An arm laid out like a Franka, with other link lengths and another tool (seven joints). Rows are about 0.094 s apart.
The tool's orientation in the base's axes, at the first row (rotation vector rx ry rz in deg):
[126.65, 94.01, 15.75]
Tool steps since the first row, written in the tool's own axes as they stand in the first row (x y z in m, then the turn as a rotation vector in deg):
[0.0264, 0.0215, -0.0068, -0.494, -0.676, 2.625]
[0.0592, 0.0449, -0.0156, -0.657, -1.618, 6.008]
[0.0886, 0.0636, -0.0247, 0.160, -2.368, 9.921]
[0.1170, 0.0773, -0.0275, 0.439, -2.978, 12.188]
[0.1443, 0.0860, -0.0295, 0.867, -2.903, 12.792]
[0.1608, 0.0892, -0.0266, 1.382, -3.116, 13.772]
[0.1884, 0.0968, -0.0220, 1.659, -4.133, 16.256]
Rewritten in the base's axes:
[0.0243, 0.0209, 0.0132, 0.230, -0.770, -2.636]
[0.0515, 0.0478, 0.0287, 0.606, -1.293, -6.091]
[0.0735, 0.0727, 0.0427, 1.644, -1.027, -10.015]
[0.0930, 0.0968, 0.0490, 2.032, -1.014, -12.347]
[0.1082, 0.1209, 0.0526, 2.451, -0.734, -12.894]
[0.1170, 0.1353, 0.0502, 2.783, -0.366, -13.907]
[0.1338, 0.1588, 0.0473, 2.893, -0.291, -16.602]

